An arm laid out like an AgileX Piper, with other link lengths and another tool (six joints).
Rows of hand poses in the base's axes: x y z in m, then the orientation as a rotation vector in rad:
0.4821 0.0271 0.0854 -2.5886 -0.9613 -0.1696
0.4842 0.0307 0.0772 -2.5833 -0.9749 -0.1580
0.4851 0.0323 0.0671 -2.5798 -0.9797 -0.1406
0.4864 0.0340 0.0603 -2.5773 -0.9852 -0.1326
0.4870 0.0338 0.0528 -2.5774 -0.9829 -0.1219
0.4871 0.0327 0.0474 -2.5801 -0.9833 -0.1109
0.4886 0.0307 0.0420 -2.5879 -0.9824 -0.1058
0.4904 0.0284 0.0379 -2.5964 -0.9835 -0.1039
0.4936 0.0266 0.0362 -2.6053 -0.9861 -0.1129
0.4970 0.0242 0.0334 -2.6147 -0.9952 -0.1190
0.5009 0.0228 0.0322 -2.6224 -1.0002 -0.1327
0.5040 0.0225 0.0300 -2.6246 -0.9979 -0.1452
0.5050 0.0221 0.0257 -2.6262 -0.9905 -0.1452
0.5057 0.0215 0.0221 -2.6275 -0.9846 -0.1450
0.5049 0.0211 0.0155 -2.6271 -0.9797 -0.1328
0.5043 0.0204 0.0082 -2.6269 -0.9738 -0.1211
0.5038 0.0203 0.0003 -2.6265 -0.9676 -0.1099
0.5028 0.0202 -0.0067 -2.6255 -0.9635 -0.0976
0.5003 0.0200 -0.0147 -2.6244 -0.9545 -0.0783
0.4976 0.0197 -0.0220 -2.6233 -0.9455 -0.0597
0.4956 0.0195 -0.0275 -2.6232 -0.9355 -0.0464
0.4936 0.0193 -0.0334 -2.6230 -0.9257 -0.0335
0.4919 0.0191 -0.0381 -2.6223 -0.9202 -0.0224
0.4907 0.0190 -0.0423 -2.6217 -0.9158 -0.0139
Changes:
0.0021 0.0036 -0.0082 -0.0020 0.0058 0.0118
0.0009 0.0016 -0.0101 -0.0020 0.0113 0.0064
0.0013 0.0017 -0.0068 -0.0012 0.0046 0.0053
0.0006 -0.0002 -0.0075 -0.0016 0.0077 0.0000
0.0001 -0.0011 -0.0054 -0.0049 0.0065 0.0010
0.0015 -0.0020 -0.0054 -0.0078 0.0016 -0.0021
0.0018 -0.0023 -0.0041 -0.0083 -0.0012 -0.0014
0.0032 -0.0018 -0.0017 -0.0068 -0.0089 -0.0020
0.0034 -0.0024 -0.0028 -0.0100 -0.0086 0.0024
0.0039 -0.0014 -0.0012 -0.0056 -0.0122 -0.0007
0.0031 -0.0003 -0.0022 0.0014 -0.0083 -0.0036
0.0010 -0.0004 -0.0043 0.0010 0.0013 -0.0051
0.0007 -0.0006 -0.0036 0.0007 0.0011 -0.0041
-0.0008 -0.0004 -0.0066 -0.0005 0.0093 -0.0015
-0.0006 -0.0007 -0.0073 -0.0003 0.0091 -0.0023
-0.0005 -0.0001 -0.0079 0.0000 0.0089 -0.0025
-0.0010 -0.0001 -0.0070 -0.0004 0.0093 -0.0009
-0.0025 -0.0002 -0.0080 -0.0004 0.0151 -0.0031
-0.0027 -0.0003 -0.0073 -0.0004 0.0146 -0.0032
-0.0020 -0.0002 -0.0055 0.0001 0.0110 -0.0048
-0.0020 -0.0002 -0.0059 0.0001 0.0108 -0.0047
-0.0017 -0.0002 -0.0047 -0.0003 0.0087 -0.0020
-0.0012 -0.0001 -0.0042 -0.0002 0.0067 -0.0017

